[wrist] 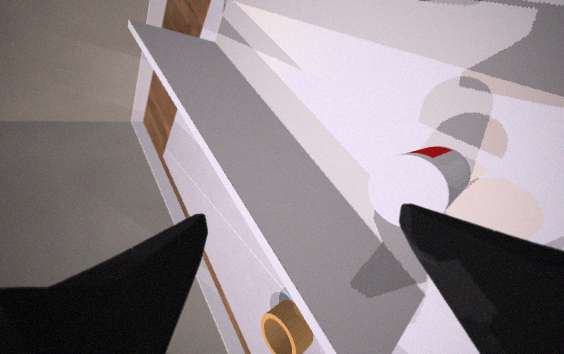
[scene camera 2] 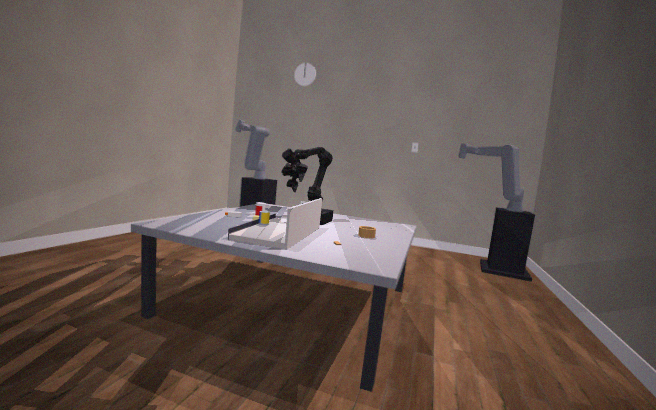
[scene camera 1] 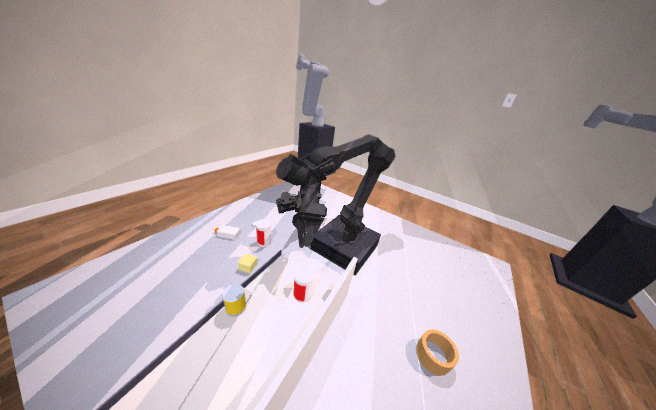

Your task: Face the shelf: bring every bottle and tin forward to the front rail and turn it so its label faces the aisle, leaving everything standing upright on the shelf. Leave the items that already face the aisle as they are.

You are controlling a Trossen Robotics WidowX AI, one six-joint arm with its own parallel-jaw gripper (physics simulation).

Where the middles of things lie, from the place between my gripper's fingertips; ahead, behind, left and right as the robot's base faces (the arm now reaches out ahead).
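Counting from my hand, I find the white shelf tray [scene camera 1: 242,355] 23 cm below and 17 cm ahead. The white back panel [scene camera 2: 302,220] is 14 cm ahead of my hand, 14 cm to the left of it and 15 cm below it. Then there is the shelf [scene camera 1: 264,351], which is 15 cm below my hand, 17 cm ahead of it and 1 cm to the left of it.
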